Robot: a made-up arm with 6 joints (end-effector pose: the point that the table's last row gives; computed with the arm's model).
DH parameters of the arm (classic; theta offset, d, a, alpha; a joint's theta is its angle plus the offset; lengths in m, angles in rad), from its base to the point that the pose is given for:
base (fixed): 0 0 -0.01 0
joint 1: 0 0.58 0.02 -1.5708
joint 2: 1.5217 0 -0.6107 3.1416
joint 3: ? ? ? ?
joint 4: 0 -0.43 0.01 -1.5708
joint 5: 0 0.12 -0.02 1.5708
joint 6: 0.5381 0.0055 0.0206 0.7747
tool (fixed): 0.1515 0.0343 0 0
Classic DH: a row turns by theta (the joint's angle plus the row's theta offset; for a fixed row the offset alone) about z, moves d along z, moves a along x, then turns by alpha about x.
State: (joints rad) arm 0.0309 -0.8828 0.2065 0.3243 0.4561 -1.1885
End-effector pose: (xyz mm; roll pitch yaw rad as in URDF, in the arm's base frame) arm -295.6 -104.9 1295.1 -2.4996 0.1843 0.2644
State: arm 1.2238 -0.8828 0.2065 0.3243 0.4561 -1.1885
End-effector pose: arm -17.9 -304.2 1295.1 -2.4996 0.1843 1.4573
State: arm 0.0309 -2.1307 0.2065 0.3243 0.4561 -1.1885
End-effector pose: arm -762.7 -119.4 514.2 -2.9276 -1.0137 0.4756
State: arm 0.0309 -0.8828 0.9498 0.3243 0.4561 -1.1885
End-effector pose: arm -580.8 -113.7 1325.4 -2.6830 -0.5379 0.2989
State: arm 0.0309 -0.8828 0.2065 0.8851 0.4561 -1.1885
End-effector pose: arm -334.0 -81.4 1314.7 -2.7607 0.1740 -0.2822
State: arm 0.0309 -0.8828 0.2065 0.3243 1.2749 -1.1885
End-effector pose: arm -269.0 -112.5 1291.3 -2.9699 -0.4848 0.4681
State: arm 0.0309 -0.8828 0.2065 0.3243 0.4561 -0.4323
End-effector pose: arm -277.7 -119.8 1296.4 -2.5186 0.0769 -0.4868
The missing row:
joint 3: -0.0491 0.01 0.02 1.5708
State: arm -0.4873 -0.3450 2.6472 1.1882 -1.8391 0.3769
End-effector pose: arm -602.1 274.2 1107.4 -1.4808 1.2150 -0.7647
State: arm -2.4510 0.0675 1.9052 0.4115 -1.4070 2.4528
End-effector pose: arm 20.4 199.4 1619.2 -2.6583 -1.0356 0.5565
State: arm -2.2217 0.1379 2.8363 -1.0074 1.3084 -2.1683
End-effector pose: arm 88.7 196.9 1458.9 1.6982 0.7680 -0.1398
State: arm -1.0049 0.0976 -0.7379 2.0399 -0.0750 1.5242
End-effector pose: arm 254.8 -308.2 968.6 0.0205 -0.3743 0.2263
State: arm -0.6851 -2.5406 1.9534 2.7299 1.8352 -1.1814
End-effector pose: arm -237.2 254.9 -362.6 -1.4104 0.8712 -3.1250
